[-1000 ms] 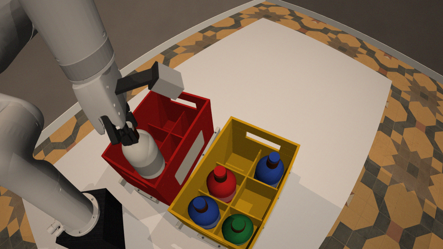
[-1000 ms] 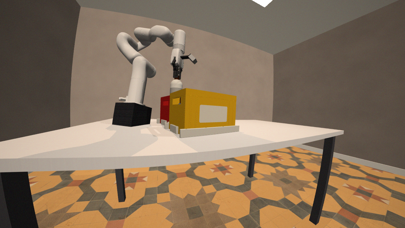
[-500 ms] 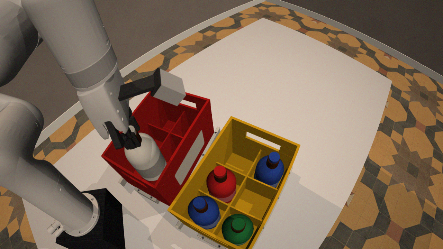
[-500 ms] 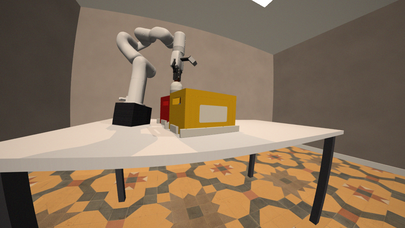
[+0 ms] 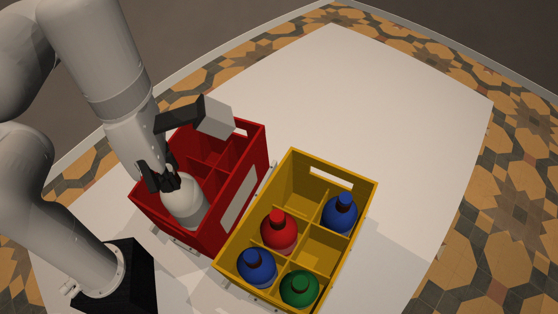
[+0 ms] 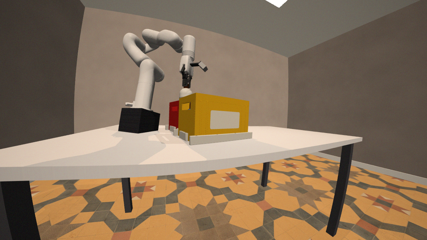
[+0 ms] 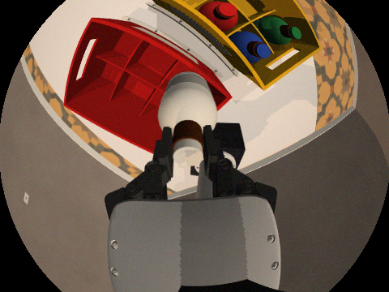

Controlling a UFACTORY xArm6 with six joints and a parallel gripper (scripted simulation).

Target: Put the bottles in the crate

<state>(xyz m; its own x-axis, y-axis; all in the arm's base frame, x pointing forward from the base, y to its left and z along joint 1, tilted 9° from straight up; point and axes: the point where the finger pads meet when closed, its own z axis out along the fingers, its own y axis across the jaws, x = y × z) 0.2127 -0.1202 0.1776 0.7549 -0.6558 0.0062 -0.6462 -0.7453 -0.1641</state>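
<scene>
Now: hand 70 mm above the white bottle. Also, from my hand: yellow crate (200 mm below, 190 mm to the right, 80 mm ahead); then red crate (200 mm below, 80 mm ahead, 60 mm to the left); then red bottle (190 mm below, 140 mm to the right, 80 mm ahead).
</scene>
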